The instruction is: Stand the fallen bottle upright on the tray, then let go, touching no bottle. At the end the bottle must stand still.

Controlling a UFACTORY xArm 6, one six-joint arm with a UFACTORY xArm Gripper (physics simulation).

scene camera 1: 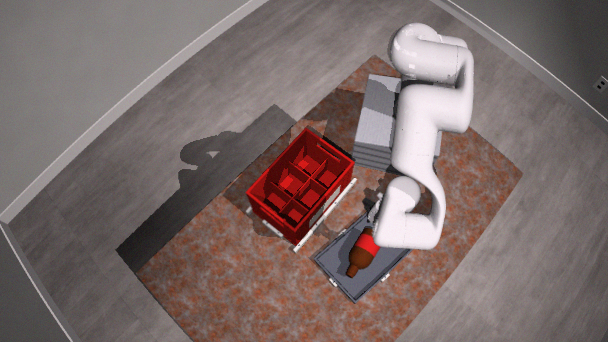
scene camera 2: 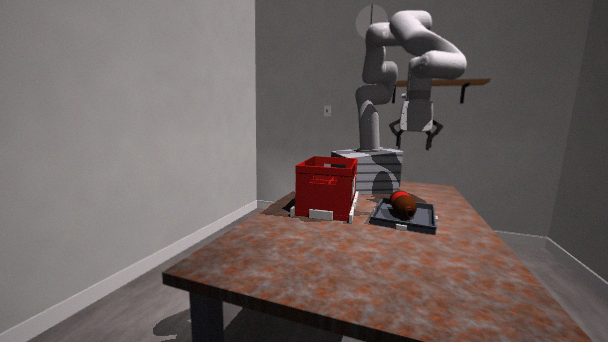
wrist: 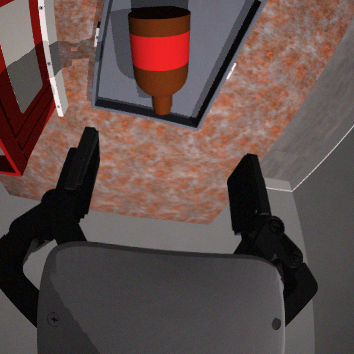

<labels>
A brown bottle point(scene camera 1: 364, 250): 132 cm from the lens. A dark grey tray point(scene camera 1: 335, 260): 138 cm from the lens.
</labels>
